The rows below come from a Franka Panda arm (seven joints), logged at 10 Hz.
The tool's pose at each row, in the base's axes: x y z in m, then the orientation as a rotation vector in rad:
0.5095, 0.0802, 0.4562, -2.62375, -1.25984, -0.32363
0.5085, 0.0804, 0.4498, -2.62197, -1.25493, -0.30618
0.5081, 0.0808, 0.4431, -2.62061, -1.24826, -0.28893
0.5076, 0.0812, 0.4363, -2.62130, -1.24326, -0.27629
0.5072, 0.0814, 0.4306, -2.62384, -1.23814, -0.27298
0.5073, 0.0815, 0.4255, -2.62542, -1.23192, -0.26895
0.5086, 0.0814, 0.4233, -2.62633, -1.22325, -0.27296
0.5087, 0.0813, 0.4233, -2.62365, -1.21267, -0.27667
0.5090, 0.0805, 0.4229, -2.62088, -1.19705, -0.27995
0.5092, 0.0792, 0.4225, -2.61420, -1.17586, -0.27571
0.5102, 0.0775, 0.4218, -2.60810, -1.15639, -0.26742
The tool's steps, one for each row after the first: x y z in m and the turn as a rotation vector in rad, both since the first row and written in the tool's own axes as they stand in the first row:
-0.0023, -0.0003, 0.0061, 0.00948, -0.00786, 0.00429
-0.0042, -0.0002, 0.0125, 0.01897, -0.01543, 0.00980
-0.0061, -0.0002, 0.0191, 0.02451, -0.02172, 0.01424
-0.0079, -0.0001, 0.0245, 0.02508, -0.02347, 0.01836
-0.0092, 0.0004, 0.0294, 0.02700, -0.02497, 0.02306
-0.0091, 0.0017, 0.0316, 0.02717, -0.02101, 0.02858
-0.0091, 0.0018, 0.0316, 0.03091, -0.01523, 0.03468
-0.0096, 0.0026, 0.0318, 0.03620, -0.00848, 0.04414
-0.0106, 0.0036, 0.0318, 0.04897, -0.00308, 0.05722
-0.0114, 0.0055, 0.0321, 0.06223, -0.00072, 0.06969

